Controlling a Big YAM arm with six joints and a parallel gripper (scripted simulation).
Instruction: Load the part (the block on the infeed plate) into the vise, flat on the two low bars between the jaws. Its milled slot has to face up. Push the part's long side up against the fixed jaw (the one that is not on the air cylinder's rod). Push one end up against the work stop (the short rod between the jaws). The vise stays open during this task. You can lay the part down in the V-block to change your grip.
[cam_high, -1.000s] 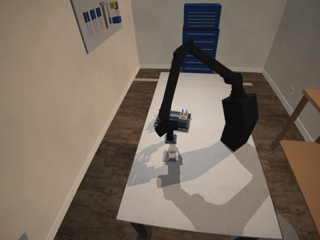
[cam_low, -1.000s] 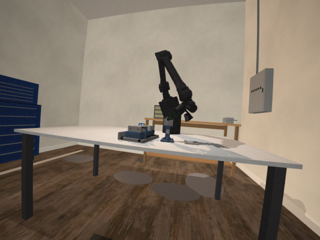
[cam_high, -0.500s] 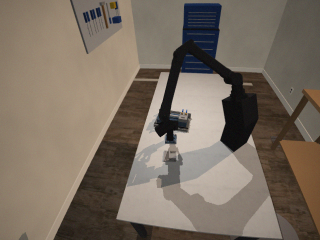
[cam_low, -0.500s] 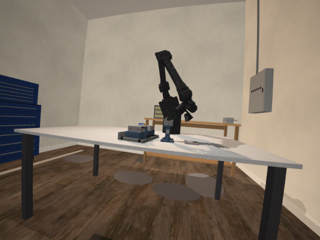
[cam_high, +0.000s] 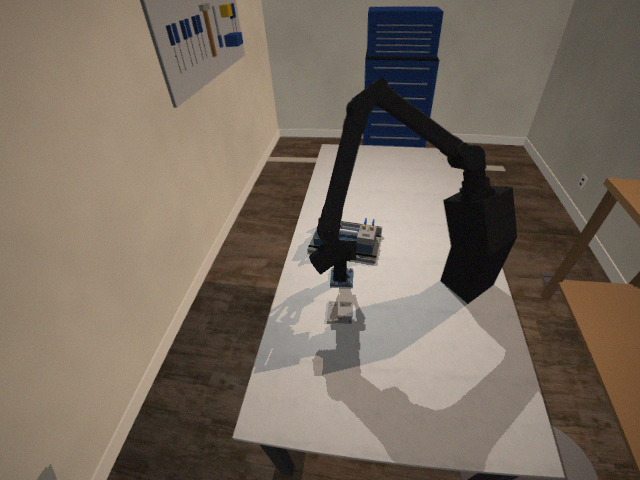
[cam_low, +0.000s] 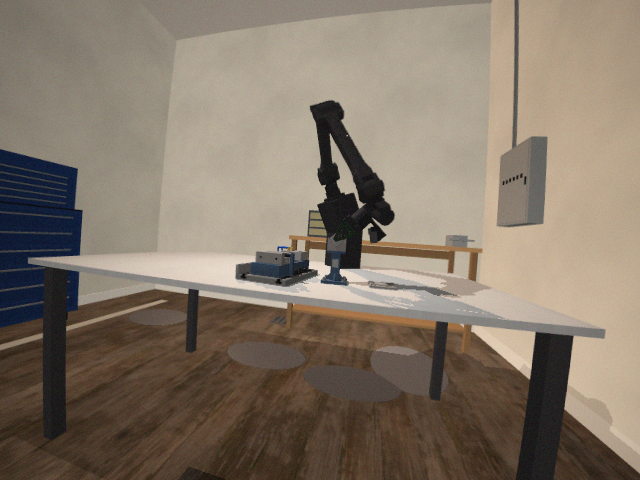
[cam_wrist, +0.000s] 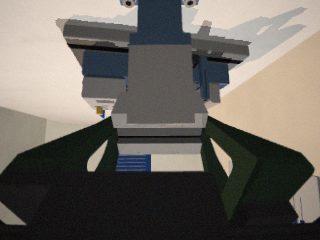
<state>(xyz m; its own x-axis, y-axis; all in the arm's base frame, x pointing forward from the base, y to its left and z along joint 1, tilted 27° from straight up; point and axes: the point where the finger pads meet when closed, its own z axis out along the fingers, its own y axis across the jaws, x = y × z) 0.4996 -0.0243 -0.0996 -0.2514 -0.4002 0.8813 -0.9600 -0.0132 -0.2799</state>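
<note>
Right now the part is right at my hand. Round my hand: post 10 cm below; then air cylinder rod 19 cm to the right, 8 cm below, 4 cm behind; then work stop rod 17 cm to the right, 7 cm below, 6 cm ahead.
</note>
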